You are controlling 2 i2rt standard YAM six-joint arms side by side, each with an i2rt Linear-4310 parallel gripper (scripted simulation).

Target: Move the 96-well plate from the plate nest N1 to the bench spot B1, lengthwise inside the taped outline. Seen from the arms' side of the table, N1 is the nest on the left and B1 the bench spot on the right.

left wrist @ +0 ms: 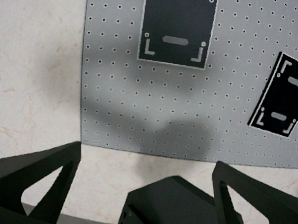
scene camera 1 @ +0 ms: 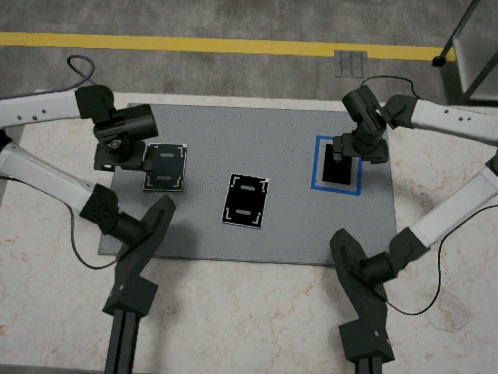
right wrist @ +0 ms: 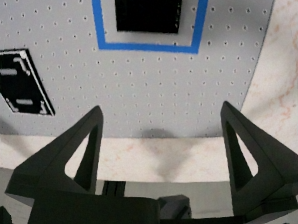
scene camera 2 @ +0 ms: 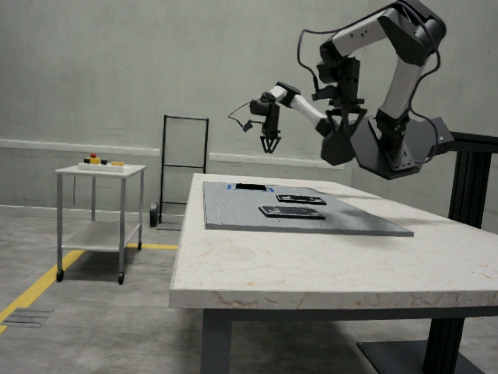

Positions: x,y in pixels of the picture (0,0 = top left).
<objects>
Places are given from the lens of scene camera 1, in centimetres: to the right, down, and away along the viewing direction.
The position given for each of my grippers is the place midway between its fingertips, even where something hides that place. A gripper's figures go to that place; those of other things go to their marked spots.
my left gripper [scene camera 1: 132,170]: -30, -4, 104
my right gripper [scene camera 1: 353,161]: 29, -7, 113
black 96-well plate [scene camera 1: 335,171]: 27, -5, 129
</objects>
